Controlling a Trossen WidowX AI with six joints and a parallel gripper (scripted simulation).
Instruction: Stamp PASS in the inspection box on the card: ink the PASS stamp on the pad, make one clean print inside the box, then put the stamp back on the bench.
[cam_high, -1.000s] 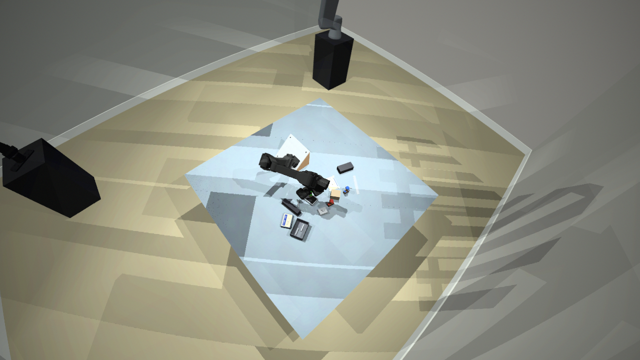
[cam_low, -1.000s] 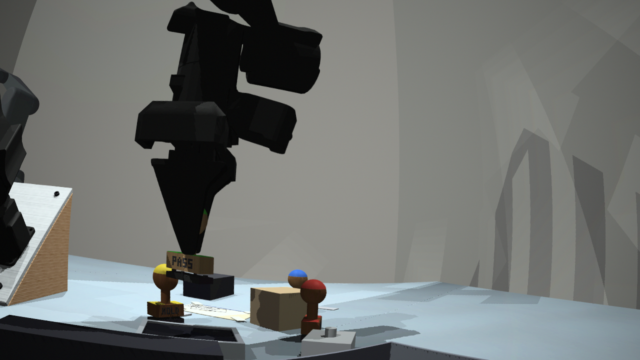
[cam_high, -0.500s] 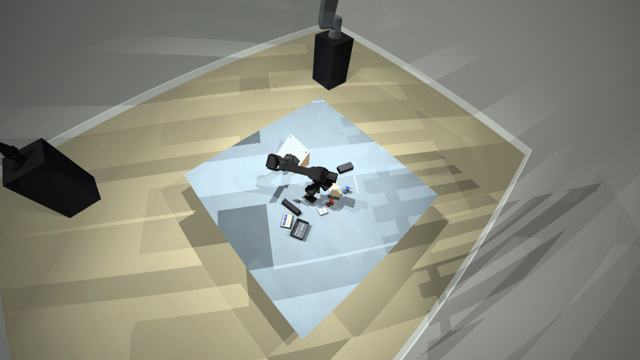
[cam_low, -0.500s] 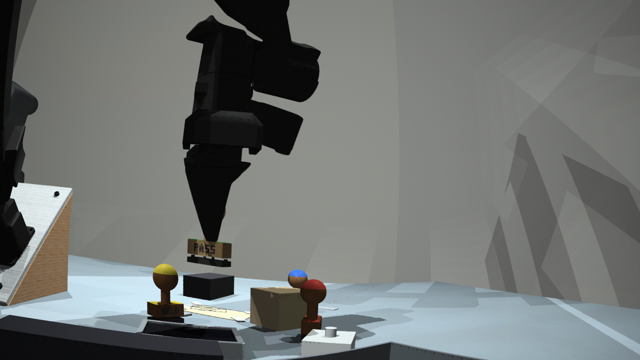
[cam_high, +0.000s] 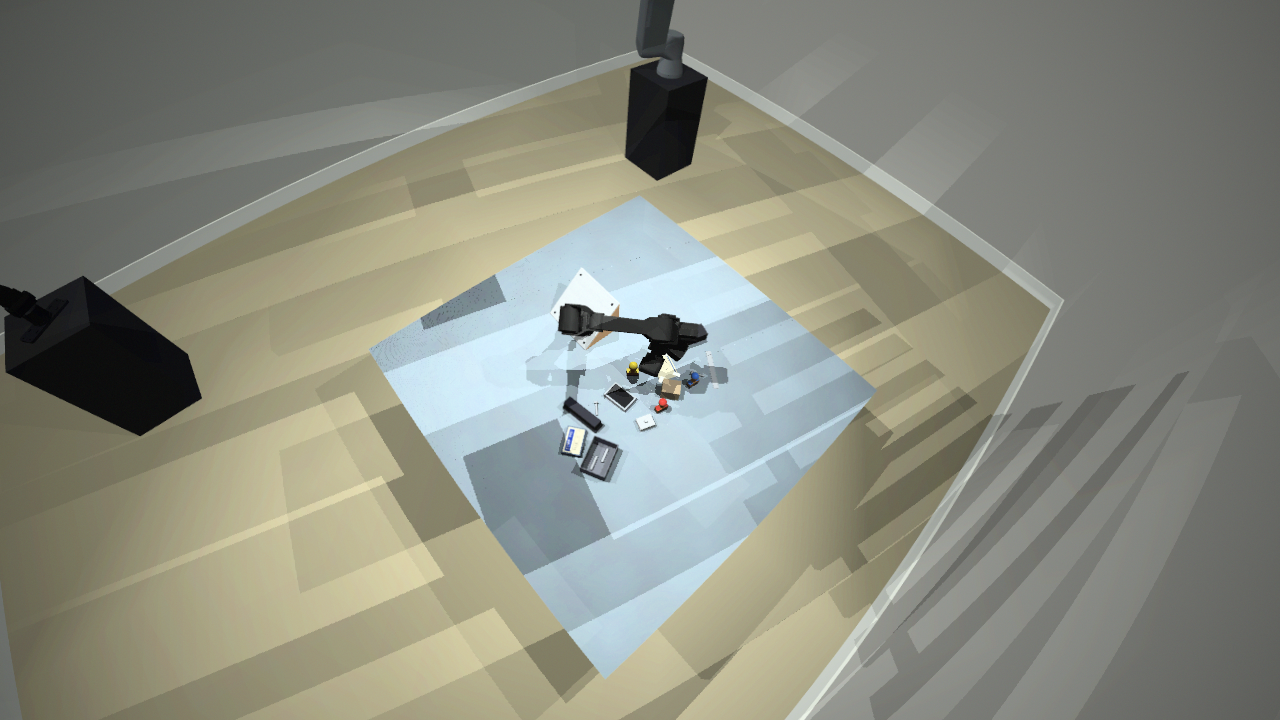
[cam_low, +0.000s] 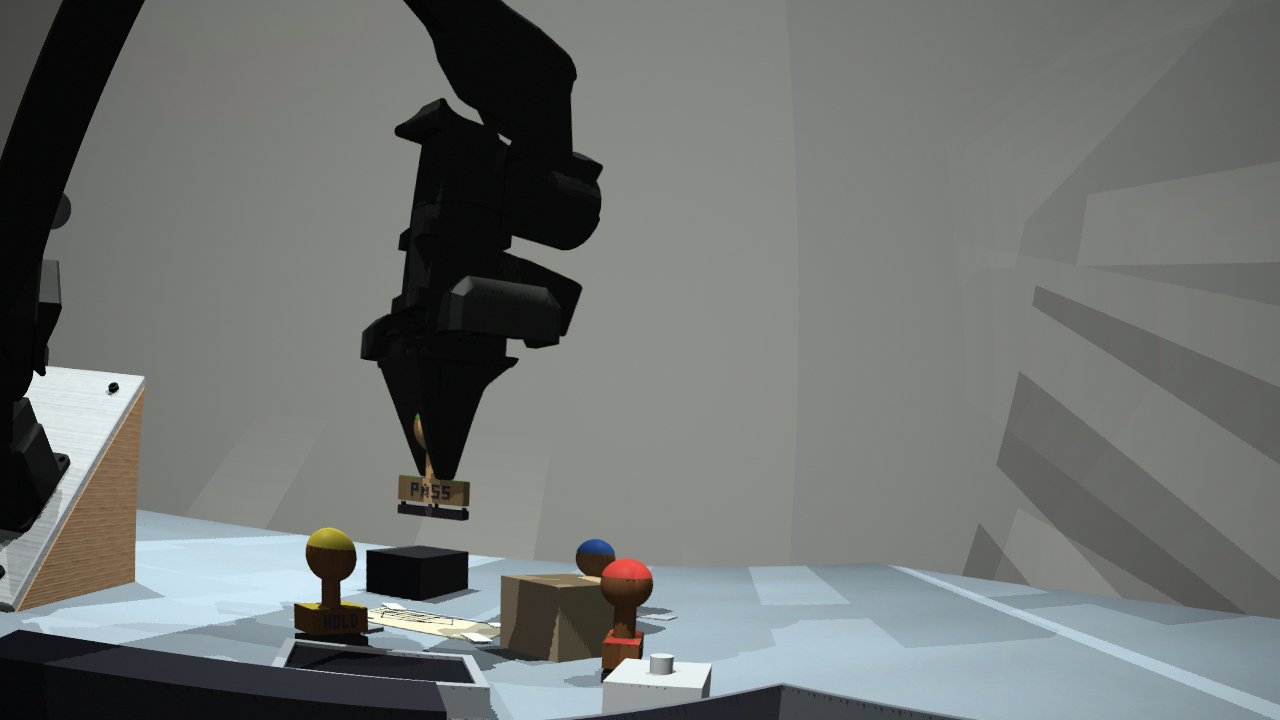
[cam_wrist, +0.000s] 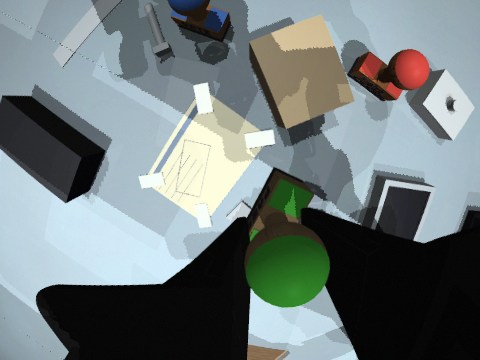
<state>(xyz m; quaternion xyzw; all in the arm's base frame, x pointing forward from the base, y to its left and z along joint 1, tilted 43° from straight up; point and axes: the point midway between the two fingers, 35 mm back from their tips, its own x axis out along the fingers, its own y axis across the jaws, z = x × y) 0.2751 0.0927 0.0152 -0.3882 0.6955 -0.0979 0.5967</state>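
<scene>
The card lies 1 cm behind my gripper tip, 5 cm to the left of it and 10 cm below it. From my gripper tip the other things lie so: tan box: 8 cm ahead, 8 cm below; then yellow stamp: 5 cm behind, 5 cm to the right, 8 cm below; then green-edged stamp: right at my gripper tip.
</scene>
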